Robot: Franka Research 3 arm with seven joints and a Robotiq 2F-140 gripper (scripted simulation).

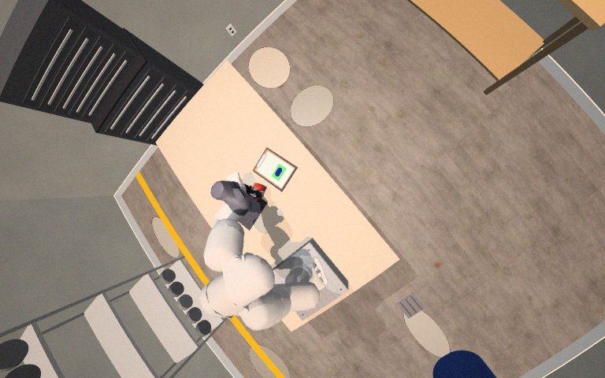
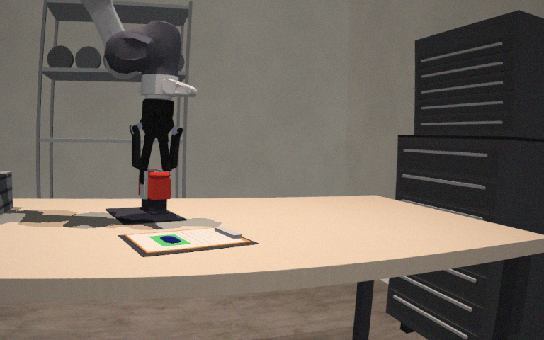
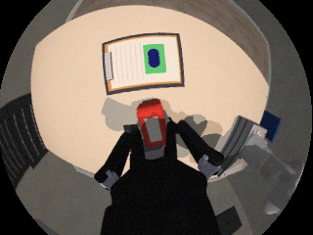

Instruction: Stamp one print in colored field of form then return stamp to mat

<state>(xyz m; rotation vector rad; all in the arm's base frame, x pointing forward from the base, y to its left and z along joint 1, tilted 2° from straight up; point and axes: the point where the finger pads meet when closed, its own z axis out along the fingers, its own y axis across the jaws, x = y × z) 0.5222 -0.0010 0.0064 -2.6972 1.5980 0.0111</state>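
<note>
Now: the mat 16 cm to the left of my hand, 10 cm below it and 4 cm behind it. From my hand the other things lie so: red stamp 2 cm below.
</note>
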